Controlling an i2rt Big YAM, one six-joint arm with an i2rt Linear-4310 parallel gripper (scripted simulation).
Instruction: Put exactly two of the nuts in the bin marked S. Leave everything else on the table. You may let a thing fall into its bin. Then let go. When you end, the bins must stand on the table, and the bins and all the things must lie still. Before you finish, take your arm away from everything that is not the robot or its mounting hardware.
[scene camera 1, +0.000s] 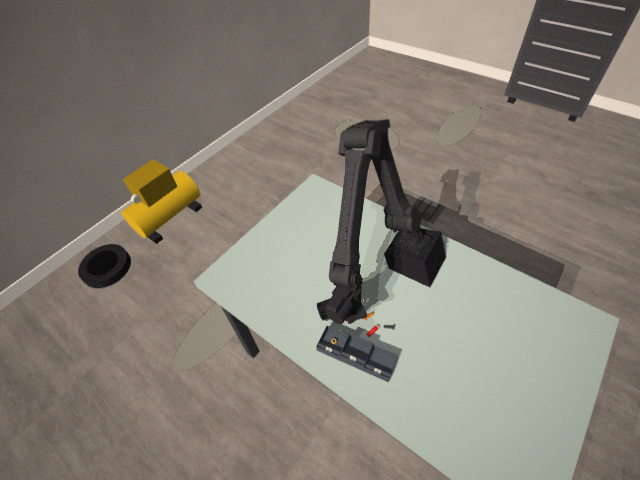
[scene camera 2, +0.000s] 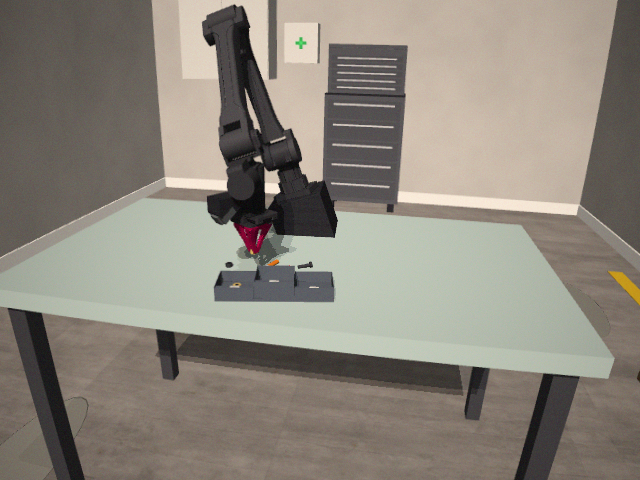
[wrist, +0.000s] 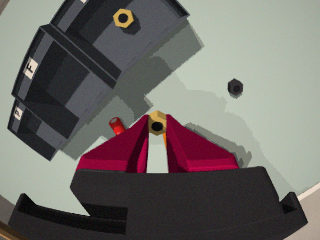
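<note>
My own gripper is there (scene camera 2: 253, 252), and the wrist view shows me the gripper too (wrist: 157, 121).
</note>
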